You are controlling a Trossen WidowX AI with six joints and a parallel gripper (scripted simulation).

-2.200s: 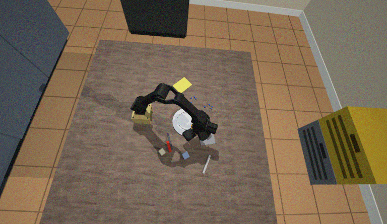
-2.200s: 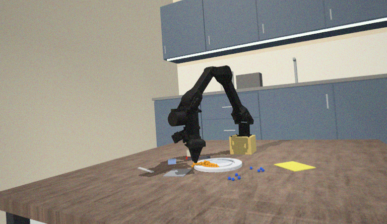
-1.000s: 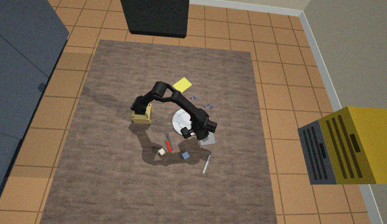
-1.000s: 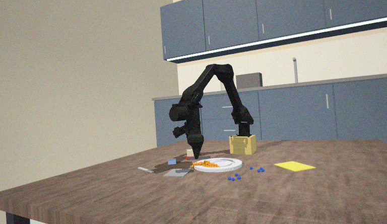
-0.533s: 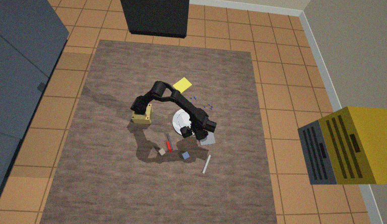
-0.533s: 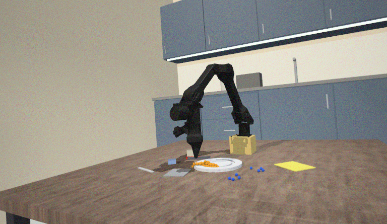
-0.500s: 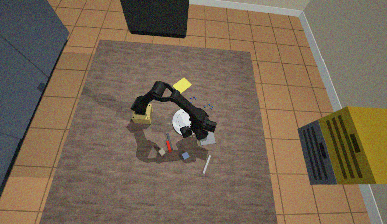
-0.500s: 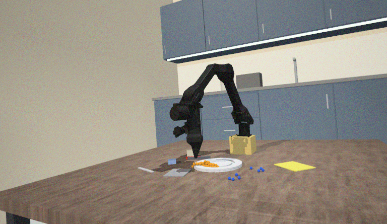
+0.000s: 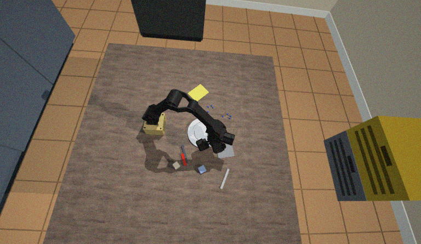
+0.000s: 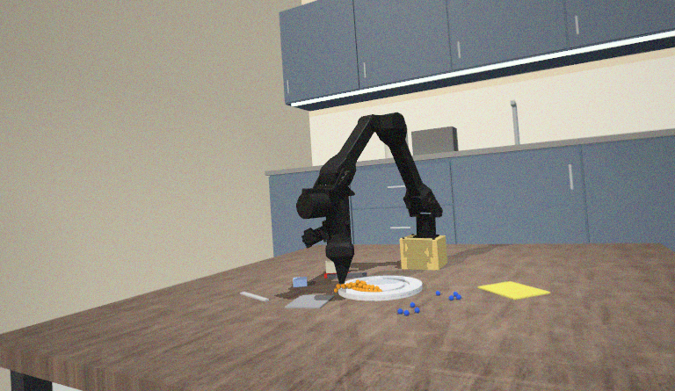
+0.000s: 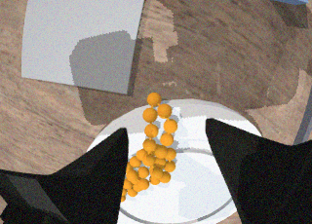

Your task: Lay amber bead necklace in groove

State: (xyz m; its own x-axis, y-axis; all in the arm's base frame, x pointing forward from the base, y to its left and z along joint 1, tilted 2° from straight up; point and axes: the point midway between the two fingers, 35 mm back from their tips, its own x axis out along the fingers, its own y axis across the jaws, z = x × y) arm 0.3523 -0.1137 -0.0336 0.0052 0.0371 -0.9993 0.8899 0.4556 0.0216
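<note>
The grey square tile lies 90 mm ahead of my gripper tip, 40 mm to the right of it and 20 mm below it. Also, from my gripper tip: red stick 160 mm behind, 80 mm to the right, 20 mm below; then white stick 200 mm to the right, 80 mm ahead, 20 mm below; then light blue cube 150 mm to the right, 50 mm behind, 20 mm below.
</note>
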